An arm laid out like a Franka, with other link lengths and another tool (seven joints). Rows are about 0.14 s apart.
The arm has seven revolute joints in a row. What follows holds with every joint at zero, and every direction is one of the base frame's. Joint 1 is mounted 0.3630 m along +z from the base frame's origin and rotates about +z. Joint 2 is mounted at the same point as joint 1 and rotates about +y. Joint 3 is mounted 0.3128 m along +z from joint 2 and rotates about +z. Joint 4 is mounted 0.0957 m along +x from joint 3 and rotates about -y. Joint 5 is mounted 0.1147 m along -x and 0.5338 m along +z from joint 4 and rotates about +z. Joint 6 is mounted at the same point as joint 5 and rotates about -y. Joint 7 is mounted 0.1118 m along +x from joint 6 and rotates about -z. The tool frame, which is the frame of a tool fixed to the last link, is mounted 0.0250 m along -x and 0.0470 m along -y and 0.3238 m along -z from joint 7; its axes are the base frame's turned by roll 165.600, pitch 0.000 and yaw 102.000 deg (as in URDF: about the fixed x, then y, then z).
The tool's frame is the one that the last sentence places.
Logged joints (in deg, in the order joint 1, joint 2, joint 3, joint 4, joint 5, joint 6, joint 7), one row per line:
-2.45, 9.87, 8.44, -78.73, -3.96, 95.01, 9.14
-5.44, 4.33, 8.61, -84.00, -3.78, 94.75, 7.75
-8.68, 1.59, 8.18, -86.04, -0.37, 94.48, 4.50
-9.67, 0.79, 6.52, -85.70, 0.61, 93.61, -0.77
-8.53, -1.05, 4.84, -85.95, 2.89, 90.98, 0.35
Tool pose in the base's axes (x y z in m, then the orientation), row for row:
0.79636, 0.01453, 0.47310, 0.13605, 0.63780, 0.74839, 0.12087
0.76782, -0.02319, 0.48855, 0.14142, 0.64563, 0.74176, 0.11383
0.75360, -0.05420, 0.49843, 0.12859, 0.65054, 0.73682, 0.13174
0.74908, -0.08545, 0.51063, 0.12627, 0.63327, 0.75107, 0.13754
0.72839, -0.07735, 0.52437, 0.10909, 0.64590, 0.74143, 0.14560
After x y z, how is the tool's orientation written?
As a quaternion, w x y z.
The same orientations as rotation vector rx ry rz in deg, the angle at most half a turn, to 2 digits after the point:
105.81, 124.16, 20.05
106.79, 122.69, 18.83
108.38, 122.76, 21.95
105.65, 125.30, 22.95
108.82, 124.92, 24.53

